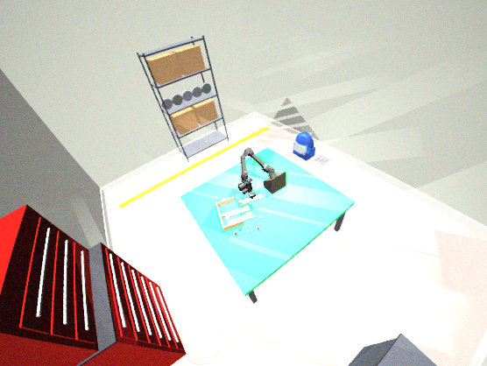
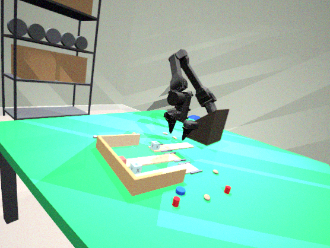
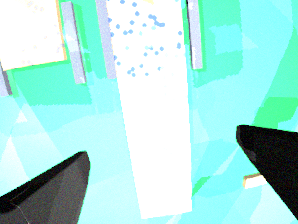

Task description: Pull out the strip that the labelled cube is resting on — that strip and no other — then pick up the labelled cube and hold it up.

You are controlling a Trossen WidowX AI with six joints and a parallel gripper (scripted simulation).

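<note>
The blue-dotted strip is 50 mm below my gripper tip and 10 mm ahead of it. Round my gripper tip: blue disc 290 mm ahead, 210 mm to the left, 50 mm below.
</note>
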